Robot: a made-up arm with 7 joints. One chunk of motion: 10 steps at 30 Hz.
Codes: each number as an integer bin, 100 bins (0 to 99) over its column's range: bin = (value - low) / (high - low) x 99, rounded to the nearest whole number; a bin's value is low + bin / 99 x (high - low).
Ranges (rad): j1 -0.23..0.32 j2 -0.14..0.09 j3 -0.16..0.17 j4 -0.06..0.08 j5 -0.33..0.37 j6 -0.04..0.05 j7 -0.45..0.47
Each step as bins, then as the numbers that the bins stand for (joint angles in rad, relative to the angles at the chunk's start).
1 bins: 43 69 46 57 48 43 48
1 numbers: 0.0089 0.0203 -0.0067 0.0206 0.0094 -0.0009 -0.0039
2 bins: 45 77 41 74 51 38 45
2 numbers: 0.0200 0.0389 -0.0233 0.0446 0.0306 -0.0055 -0.0318
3 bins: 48 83 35 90 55 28 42
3 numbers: 0.0367 0.0528 -0.0433 0.0673 0.0589 -0.0145 -0.0597
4 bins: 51 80 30 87 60 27 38
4 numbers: 0.0533 0.0459 -0.0600 0.0630 0.0942 -0.0155 -0.0969
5 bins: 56 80 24 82 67 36 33
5 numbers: 0.0811 0.0459 -0.0800 0.0560 0.1437 -0.0073 -0.1433
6 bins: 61 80 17 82 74 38 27
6 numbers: 0.1089 0.0459 -0.1033 0.0560 0.1932 -0.0055 -0.1991
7 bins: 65 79 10 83 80 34 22
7 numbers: 0.1311 0.0435 -0.1267 0.0574 0.2357 -0.0091 -0.2456
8 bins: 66 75 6 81 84 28 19
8 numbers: 0.1367 0.0342 -0.1400 0.0545 0.2639 -0.0145 -0.2734
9 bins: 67 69 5 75 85 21 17
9 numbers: 0.1422 0.0203 -0.1433 0.0461 0.2710 -0.0209 -0.2920
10 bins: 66 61 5 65 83 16 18
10 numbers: 0.1367 0.0017 -0.1433 0.0319 0.2569 -0.0255 -0.2827
